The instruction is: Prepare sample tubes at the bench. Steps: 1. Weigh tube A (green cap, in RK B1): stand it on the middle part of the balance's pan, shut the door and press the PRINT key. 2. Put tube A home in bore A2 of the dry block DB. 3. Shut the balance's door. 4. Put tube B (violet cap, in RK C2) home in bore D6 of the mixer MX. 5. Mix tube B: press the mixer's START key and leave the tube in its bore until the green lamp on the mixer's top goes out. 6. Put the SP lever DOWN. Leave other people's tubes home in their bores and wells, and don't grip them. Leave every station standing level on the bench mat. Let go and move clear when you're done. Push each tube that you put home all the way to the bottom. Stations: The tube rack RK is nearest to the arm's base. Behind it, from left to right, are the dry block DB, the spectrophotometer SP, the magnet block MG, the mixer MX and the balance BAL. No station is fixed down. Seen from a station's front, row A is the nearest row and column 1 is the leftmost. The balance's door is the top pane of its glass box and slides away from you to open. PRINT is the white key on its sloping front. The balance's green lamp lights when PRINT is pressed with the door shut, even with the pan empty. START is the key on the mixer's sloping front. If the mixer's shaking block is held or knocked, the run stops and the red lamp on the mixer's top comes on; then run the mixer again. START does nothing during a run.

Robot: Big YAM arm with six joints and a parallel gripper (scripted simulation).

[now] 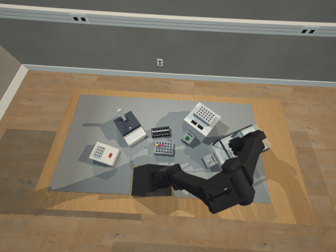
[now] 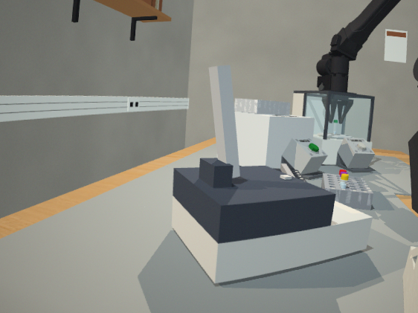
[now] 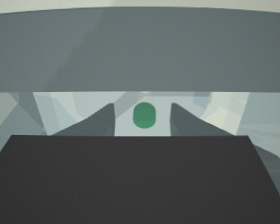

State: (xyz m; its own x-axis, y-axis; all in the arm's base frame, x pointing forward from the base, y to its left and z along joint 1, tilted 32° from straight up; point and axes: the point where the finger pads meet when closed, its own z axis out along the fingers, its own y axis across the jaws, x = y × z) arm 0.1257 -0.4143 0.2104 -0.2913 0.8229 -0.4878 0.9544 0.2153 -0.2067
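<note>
Now: hand 10 mm to the right of the eight-sided pan and 50 mm above it. Also, from my hand: print key 40 mm behind, 150 mm to the left, 60 mm below; balance door 30 mm ahead, 80 mm to the right, 80 mm above; mixer block 240 mm ahead, 130 mm to the left, 30 mm above.
</note>
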